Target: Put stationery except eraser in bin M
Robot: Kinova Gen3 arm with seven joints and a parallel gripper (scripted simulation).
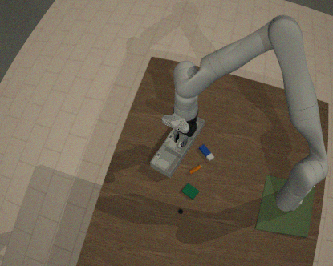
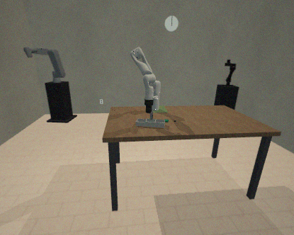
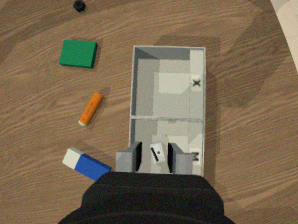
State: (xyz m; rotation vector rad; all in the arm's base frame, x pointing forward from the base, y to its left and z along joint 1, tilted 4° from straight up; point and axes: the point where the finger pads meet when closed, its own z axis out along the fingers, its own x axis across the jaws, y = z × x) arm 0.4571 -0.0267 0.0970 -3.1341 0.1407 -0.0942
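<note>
The bin is 5 cm below my hand, 1 cm to the right of it and 1 cm ahead of it. Round my hand: orange stick-like thing (9 cm behind, 7 cm below, 5 cm to the left); then white eraser (10 cm behind, 7 cm below, 2 cm to the right); then small white thing (6 cm below, 1 cm to the right).
</note>
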